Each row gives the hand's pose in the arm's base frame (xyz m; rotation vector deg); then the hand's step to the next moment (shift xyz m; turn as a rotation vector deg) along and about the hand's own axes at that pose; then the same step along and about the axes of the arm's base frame.
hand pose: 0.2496 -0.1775 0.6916 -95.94 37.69 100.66
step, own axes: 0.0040 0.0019 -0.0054 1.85 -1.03 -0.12
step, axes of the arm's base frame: 0.0023 -0.0048 -0.0045 0.82 0.80 -1.79
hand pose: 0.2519 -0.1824 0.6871 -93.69 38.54 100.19
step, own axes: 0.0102 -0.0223 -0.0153 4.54 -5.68 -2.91
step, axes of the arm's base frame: 0.0266 0.0045 -0.0102 6.10 2.10 -4.45
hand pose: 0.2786 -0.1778 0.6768 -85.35 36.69 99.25
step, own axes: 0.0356 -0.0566 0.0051 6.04 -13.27 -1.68
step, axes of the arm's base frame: 0.0407 0.0453 -0.0282 11.36 7.88 -4.92
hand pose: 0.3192 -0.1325 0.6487 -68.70 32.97 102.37
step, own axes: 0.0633 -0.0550 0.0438 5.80 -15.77 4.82
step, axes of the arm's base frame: 0.0167 0.0870 -0.0332 10.35 13.98 -1.71
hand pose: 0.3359 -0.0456 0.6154 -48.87 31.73 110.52
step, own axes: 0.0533 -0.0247 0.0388 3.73 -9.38 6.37
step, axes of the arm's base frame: -0.0090 0.0681 -0.0154 4.89 10.84 1.08
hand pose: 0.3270 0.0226 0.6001 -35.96 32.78 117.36
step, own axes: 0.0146 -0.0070 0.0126 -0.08 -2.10 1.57
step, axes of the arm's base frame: -0.0036 0.0202 -0.0006 1.50 1.95 0.92
